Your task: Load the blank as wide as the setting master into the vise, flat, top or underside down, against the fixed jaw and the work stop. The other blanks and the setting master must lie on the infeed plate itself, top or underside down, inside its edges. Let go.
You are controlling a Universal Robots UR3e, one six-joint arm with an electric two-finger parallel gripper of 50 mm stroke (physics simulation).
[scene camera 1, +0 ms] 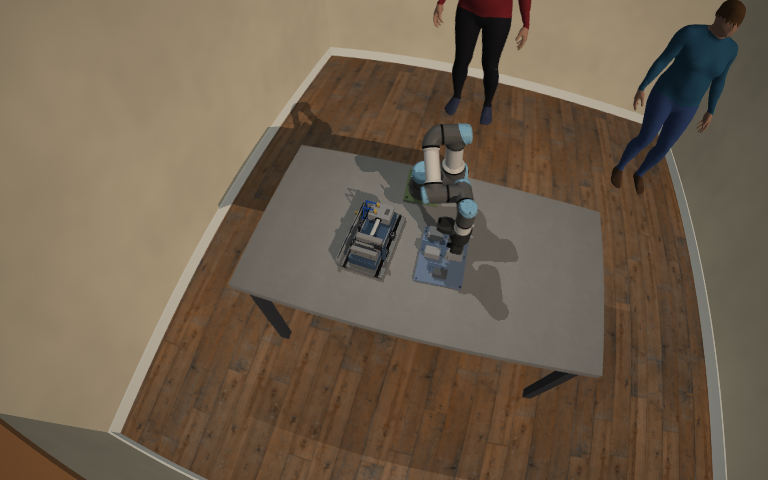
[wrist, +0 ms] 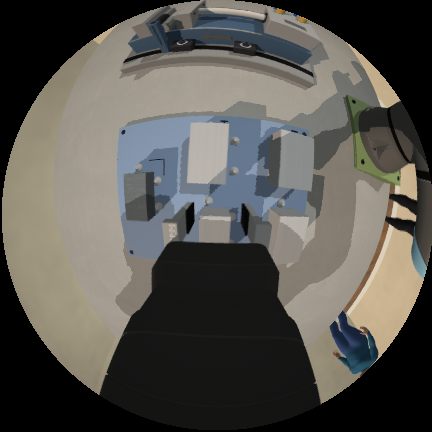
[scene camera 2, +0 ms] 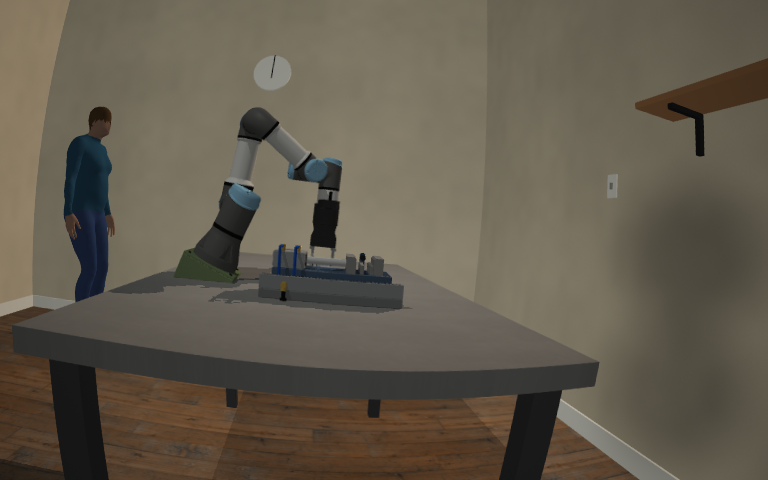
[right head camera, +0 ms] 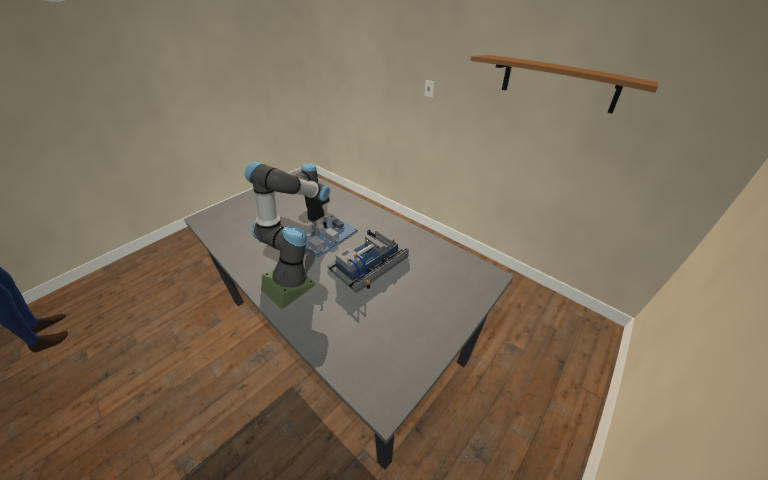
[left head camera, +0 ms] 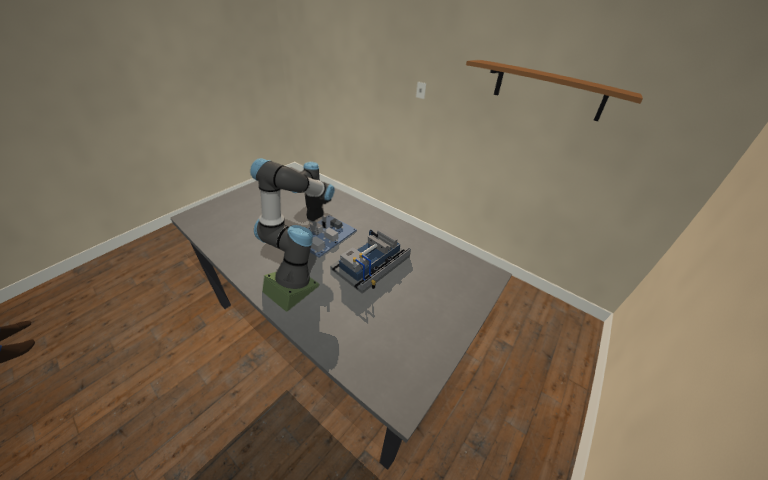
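Seen in the pictures: gripper, fingertip midpoint: (scene camera 1: 448, 252) (wrist: 217, 212) (right head camera: 321, 230) (left head camera: 320, 230); arm's base, origin of the base link: (wrist: 380, 139) (scene camera 2: 214, 261) (right head camera: 288, 278) (left head camera: 292, 279).
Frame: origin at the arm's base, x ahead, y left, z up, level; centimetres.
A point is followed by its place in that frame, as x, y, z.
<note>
My gripper (wrist: 217, 212) @(26.5, 20.8, -1.4) (scene camera 2: 323, 254) @(26.5, 20.8, -1.4) is open, pointing down over the blue infeed plate (wrist: 135, 145) @(38.3, 15.0, -3.3) (scene camera 1: 421, 277) @(39.9, 14.9, -3.3). A small pale block (wrist: 215, 229) @(26.4, 22.2, 0.3) shows between its spread fingers, unheld; its lower part is hidden by the gripper body. Also on the plate are a broad whitish block (wrist: 207, 152) @(28.7, 15.1, 0.1) (scene camera 1: 432, 252) @(29.7, 15.2, 0.1) on the vise side, a grey block (wrist: 296, 161) @(20.0, 13.5, 0.3) and a pinkish block (wrist: 289, 237) @(18.2, 21.5, 0.3) toward the robot base, and a dark grey block (wrist: 139, 196) @(35.3, 20.7, -0.8) at the opposite end. I cannot tell which is the setting master. The vise (wrist: 220, 37) @(31.4, -3.4, -0.3) (scene camera 1: 376, 232) @(31.2, -8.1, 1.9) stands beside the plate.
Small pegs, such as one peg (wrist: 234, 171) @(25.6, 16.2, -2.5), stand up among the blocks. The vise's tray has raised rails (scene camera 2: 331, 291) @(33.7, -18.8, -1.5) and upright blue hoses (scene camera 2: 296, 261) @(25.2, -14.0, 3.5). The green base mount (wrist: 360, 150) @(5.1, 5.2, -2.5) (scene camera 2: 206, 267) @(0.8, -7.5, -0.8) stands beyond the plate's right end in the wrist view.
</note>
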